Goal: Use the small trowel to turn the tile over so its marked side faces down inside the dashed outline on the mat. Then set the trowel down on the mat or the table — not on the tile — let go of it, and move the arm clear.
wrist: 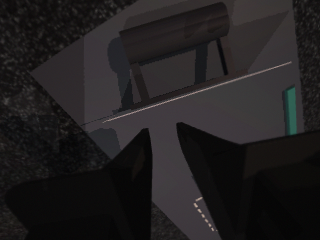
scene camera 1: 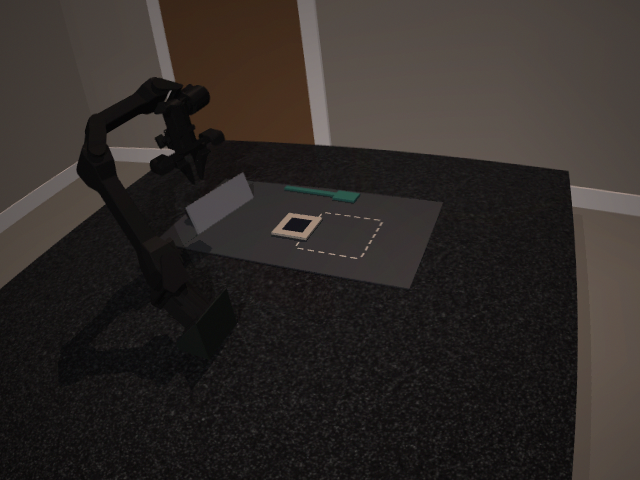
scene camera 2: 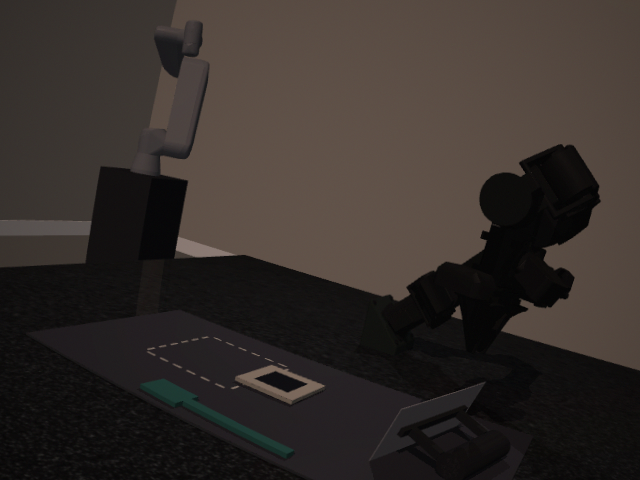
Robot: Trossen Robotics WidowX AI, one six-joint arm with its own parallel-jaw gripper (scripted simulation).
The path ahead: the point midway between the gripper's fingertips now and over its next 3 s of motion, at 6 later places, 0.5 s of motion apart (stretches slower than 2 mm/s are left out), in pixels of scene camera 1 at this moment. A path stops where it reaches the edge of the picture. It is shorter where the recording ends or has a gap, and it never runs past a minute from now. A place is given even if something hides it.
The gripper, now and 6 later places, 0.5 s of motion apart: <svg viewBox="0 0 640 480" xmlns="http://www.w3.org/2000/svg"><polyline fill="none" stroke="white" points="197,181 193,183 192,189 192,197 196,202 204,206 212,211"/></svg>
